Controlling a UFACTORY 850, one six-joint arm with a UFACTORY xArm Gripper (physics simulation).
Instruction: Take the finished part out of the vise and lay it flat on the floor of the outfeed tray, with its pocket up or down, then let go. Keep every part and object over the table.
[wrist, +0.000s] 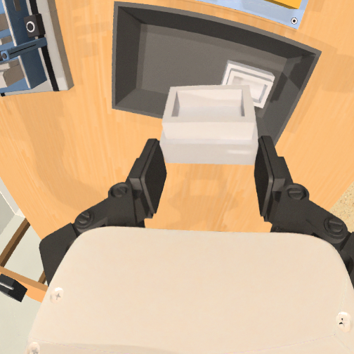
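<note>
My gripper is shut on the finished part, a white block with a rectangular pocket. The pocket faces up and toward the far side of the view, and the block looks somewhat tilted to the camera. It is above the near rim of the dark grey outfeed tray and hides part of that rim. Another white pocketed part lies in the tray toward its right end, partly hidden behind the held part. Part of the blue and grey vise shows at the top left.
A light blue object with a yellow top stands beyond the tray at the top edge. The wooden table lies under the tray and vise. A speckled floor shows at the right edge, and a brown frame lies beyond the table at the lower left.
</note>
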